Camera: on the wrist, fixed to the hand. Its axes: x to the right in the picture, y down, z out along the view.
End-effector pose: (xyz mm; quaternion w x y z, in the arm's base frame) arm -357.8 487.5 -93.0 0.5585 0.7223 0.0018 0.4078
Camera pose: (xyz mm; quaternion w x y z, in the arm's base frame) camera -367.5 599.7 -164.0 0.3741 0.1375 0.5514 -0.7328
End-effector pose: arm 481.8 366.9 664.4 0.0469 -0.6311 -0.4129 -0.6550
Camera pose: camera 352.4 374.9 634.2 0.7224 -0.2092 0.6446 -0.1372
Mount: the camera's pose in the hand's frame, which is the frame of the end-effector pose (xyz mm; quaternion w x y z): 3.3 -95.2 -93.0 0.0104 0.0328 -0.2781 -0.9599
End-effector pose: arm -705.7 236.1 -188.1 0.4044 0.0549 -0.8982 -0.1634
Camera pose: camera -641.9 122.6 -160.3 0.4042 -0.8306 0.0745 0.3757
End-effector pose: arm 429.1 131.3 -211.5 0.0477 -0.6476 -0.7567 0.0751
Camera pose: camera 351.7 125.1 -103.4 0.1166 -0.7421 0.6404 -0.1599
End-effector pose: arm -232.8 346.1 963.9 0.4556 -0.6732 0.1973 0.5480
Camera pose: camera -107.0 318.0 997.2 0.6077 -0.0290 -0.7529 -0.2509
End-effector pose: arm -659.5 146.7 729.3 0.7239 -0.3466 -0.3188 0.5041
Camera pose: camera -534.7 109.1 756.3 0.4142 0.4664 -0.5208 -0.5828
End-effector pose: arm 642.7 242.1 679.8 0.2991 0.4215 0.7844 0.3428
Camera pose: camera 527.2 179.4 658.5 0.5365 -0.6435 0.3408 -0.4265
